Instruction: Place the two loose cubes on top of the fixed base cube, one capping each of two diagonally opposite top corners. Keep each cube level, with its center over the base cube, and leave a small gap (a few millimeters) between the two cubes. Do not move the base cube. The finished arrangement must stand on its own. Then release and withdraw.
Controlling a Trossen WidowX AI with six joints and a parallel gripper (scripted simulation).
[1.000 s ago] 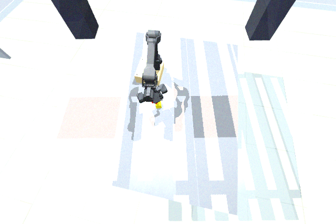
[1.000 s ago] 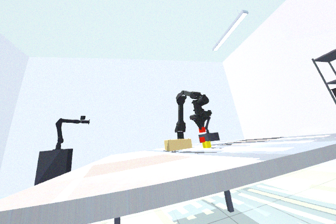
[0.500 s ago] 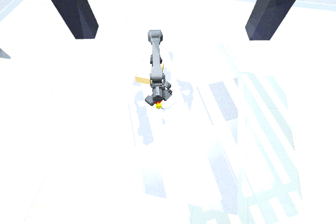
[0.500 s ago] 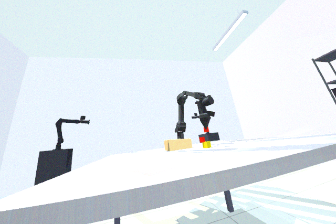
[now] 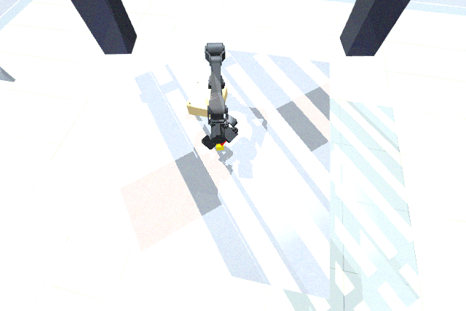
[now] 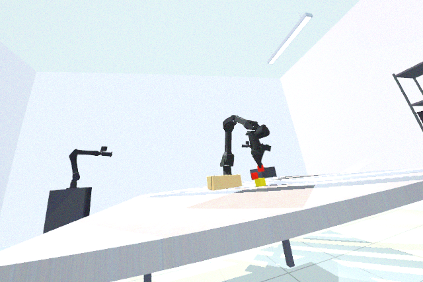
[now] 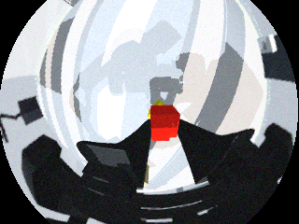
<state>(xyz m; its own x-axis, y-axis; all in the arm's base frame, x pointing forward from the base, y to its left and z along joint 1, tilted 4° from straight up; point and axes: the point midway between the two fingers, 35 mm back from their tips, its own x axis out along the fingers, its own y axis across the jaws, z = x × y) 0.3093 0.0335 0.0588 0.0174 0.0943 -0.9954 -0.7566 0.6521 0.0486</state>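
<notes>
The yellow cube is 7 cm below my gripper tip, 1 cm to the right of it and 1 cm behind it.
</notes>
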